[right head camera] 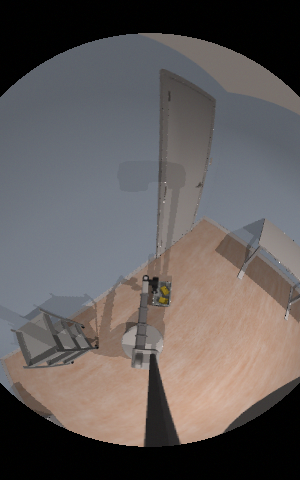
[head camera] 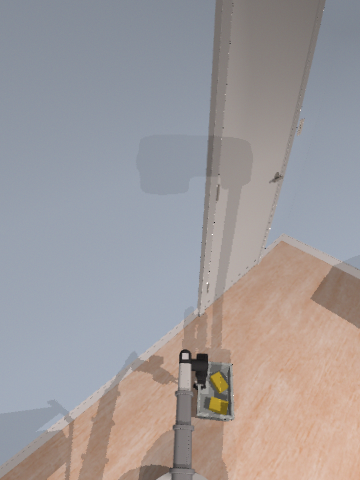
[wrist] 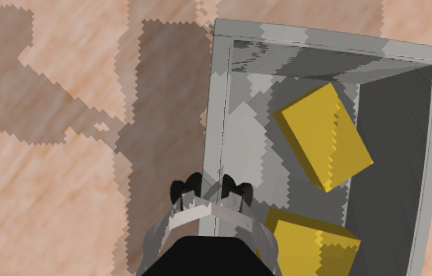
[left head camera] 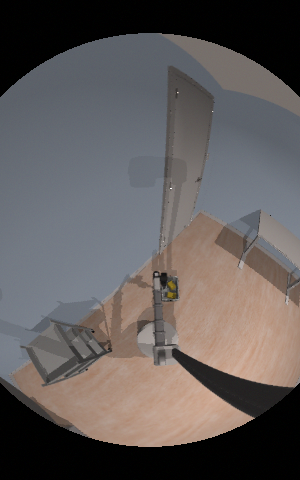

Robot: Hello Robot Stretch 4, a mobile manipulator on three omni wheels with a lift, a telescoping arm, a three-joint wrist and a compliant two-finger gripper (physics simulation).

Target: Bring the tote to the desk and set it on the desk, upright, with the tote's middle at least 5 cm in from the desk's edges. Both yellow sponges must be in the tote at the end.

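Frame: origin at the robot's base, x left, y up, z ahead, level; metres.
Where they show: gripper, fingertip midpoint: [right head camera: 153, 292] [head camera: 198, 387] [wrist: 208, 188] [left head camera: 161, 288].
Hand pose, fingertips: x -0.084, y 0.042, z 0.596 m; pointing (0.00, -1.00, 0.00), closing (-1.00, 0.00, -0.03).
Things, the pixels of their centre, and the offset from my fingertips. "spot": a spot on its surface instead. Level surfaces: height alone.
- grey tote, body centre: [wrist: 300, 199] [head camera: 214, 391] [right head camera: 161, 294] [left head camera: 169, 288] dx -0.093, dy -0.010, dz -0.014 m
- second yellow sponge, body centre: [wrist: 305, 247] [head camera: 218, 405] [left head camera: 171, 295] dx -0.114, dy -0.044, dz -0.083 m
- desk, surface height: dy +0.650 m
- grey shelf cart, surface spot: [left head camera: 45, 352] spot: dx +0.932, dy +0.593, dz -0.815 m
The grey tote [head camera: 231, 395] [left head camera: 177, 292] [right head camera: 170, 295] [wrist: 300, 34] looks upright and level, at or very near the wooden floor. One yellow sponge [head camera: 219, 381] [left head camera: 171, 285] [wrist: 327, 137] lies inside it, with the second yellow sponge [head camera: 218, 405] [left head camera: 171, 295] [wrist: 310, 252] beside it; both lie apart on its bottom. My gripper [head camera: 199, 386] [wrist: 208, 188] is shut on the tote's long left wall, with one fingertip on each side of the rim. The tote's near end is out of the wrist view. The desk [left head camera: 280, 235] [right head camera: 282, 245] stands at the right, away from the tote.
A tall door [head camera: 255, 125] [left head camera: 190, 130] [right head camera: 187, 135] is in the blue-grey wall ahead. A grey shelf cart [left head camera: 45, 352] [right head camera: 37, 346] stands by the wall at the left. The desk's legs stand on the floor near the right wall.
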